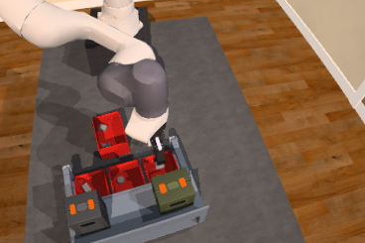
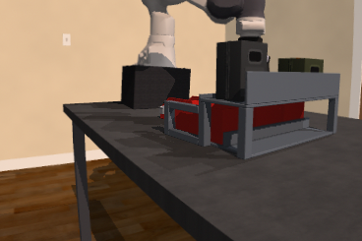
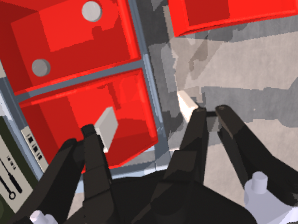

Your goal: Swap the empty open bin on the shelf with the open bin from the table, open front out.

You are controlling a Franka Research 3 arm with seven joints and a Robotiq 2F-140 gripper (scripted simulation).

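Right now the shelf lip is 2 cm behind my hand, 11 cm to the right of it and 5 cm below it. From my hand the other things lie so: grey box: 15 cm ahead, 24 cm to the right, 10 cm above; olive box: 18 cm ahead, 1 cm to the right, 9 cm above.
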